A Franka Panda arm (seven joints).
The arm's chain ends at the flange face. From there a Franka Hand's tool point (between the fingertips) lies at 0.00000 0.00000 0.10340 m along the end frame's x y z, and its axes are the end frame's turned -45 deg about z.
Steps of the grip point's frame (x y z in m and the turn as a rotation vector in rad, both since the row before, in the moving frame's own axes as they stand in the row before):
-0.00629 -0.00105 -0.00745 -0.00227 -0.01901 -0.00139
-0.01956 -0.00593 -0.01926 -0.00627 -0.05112 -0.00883
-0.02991 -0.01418 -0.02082 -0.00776 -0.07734 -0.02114
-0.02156 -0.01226 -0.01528 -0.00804 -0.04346 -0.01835
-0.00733 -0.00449 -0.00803 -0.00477 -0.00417 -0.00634
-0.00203 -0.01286 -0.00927 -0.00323 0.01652 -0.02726
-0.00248 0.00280 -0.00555 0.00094 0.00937 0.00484
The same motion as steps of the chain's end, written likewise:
-0.00397 0.00215 -0.00743 -0.01505 -0.01184 -0.00139
-0.01476 0.00543 -0.01912 -0.04058 -0.03171 -0.00883
-0.02616 0.00485 -0.02051 -0.06017 -0.04920 -0.02114
-0.02136 0.00279 -0.01518 -0.03642 -0.02505 -0.01835
-0.00840 0.00135 -0.00803 -0.00632 0.00042 -0.00634
-0.01196 -0.00667 -0.00926 0.00940 0.01397 -0.02726
-0.00039 0.00449 -0.00555 0.00729 0.00596 0.00484

